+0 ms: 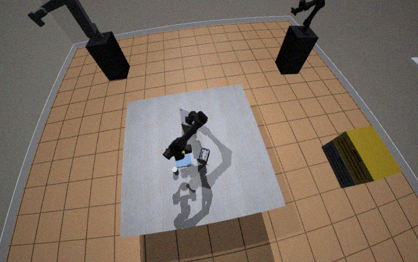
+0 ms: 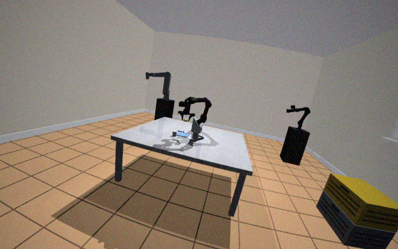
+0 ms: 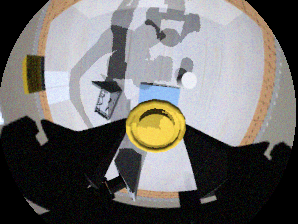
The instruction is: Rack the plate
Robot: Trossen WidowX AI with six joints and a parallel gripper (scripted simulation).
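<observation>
Right now the dish rack is 170 mm to the left of my gripper tip, 150 mm below it and 40 mm behind it. Round my gripper tip: light blue square pad: 170 mm below, 30 mm behind, 10 mm to the right; white cup: 150 mm below, 80 mm to the right, 80 mm ahead; yellow plate: 10 mm above.
</observation>
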